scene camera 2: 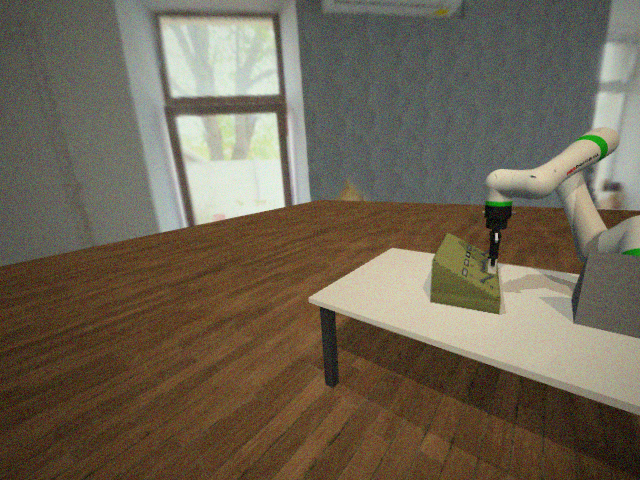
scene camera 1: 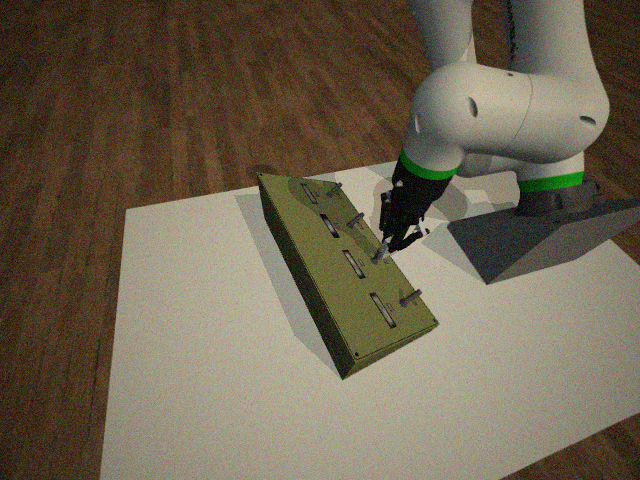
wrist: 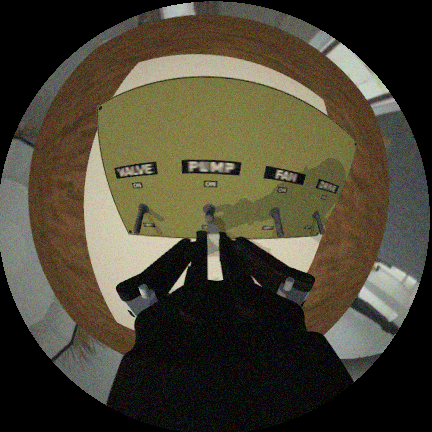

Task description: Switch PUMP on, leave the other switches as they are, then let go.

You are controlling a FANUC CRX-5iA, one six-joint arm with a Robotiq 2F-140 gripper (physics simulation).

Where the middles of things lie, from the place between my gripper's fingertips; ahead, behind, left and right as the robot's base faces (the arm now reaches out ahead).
Right now the olive sloped switch panel (scene camera 1: 357,303) is 11 cm ahead of my hand, 4 cm to the right of it and 1 cm below it.
